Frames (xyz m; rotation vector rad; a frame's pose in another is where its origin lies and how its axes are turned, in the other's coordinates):
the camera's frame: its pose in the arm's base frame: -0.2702 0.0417 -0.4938 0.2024 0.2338 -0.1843
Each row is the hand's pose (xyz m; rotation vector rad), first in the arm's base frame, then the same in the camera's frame.
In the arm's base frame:
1: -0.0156 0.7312 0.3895 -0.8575 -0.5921 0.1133
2: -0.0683 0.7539 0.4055 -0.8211 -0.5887 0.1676
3: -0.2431 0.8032 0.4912 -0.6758 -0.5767 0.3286
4: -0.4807 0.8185 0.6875 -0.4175 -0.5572 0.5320
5: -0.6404 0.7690 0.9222 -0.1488 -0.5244 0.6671
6: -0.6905 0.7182 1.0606 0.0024 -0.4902 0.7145
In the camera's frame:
1: -0.0832 0.8719 0.7438 -1.0190 -0.8902 0.2458
2: -0.1411 0.8859 0.7430 -0.9899 -0.8788 0.3059
3: -0.3371 0.9129 0.7771 -0.8650 -0.8390 0.4884
4: -0.6152 0.9139 0.9107 -0.6297 -0.7748 0.7253
5: -0.8182 0.8752 1.1116 -0.3753 -0.7003 0.8889
6: -0.8923 0.8405 1.2441 -0.2303 -0.6446 0.9488

